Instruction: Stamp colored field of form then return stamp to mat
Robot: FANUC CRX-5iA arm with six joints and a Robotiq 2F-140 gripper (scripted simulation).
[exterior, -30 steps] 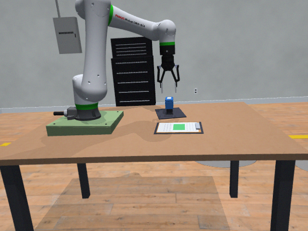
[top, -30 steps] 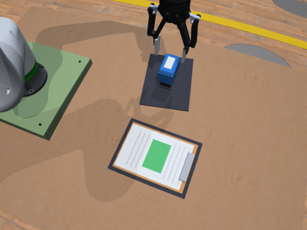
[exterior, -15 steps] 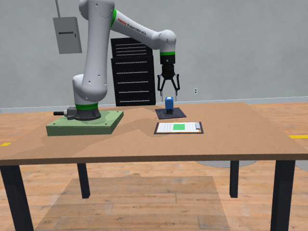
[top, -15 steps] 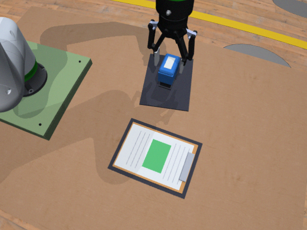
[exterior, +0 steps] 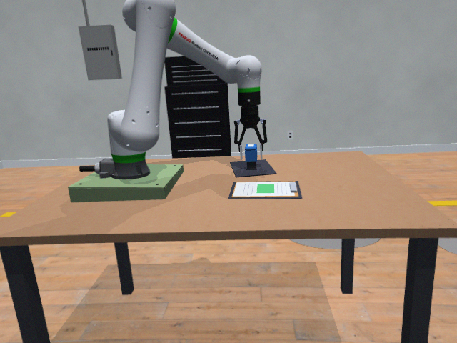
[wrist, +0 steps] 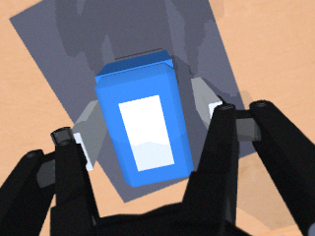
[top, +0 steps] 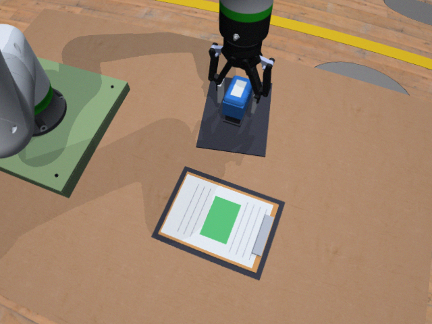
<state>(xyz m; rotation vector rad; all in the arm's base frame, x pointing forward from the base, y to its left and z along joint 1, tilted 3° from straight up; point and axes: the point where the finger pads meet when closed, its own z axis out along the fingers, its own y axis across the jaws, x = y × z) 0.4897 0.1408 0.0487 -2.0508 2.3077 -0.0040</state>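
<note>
My gripper is now 20 mm above the stamp. Also, from my hand: form (40 mm ahead, 290 mm to the right, 60 mm below); then dark mat (70 mm below).
</note>
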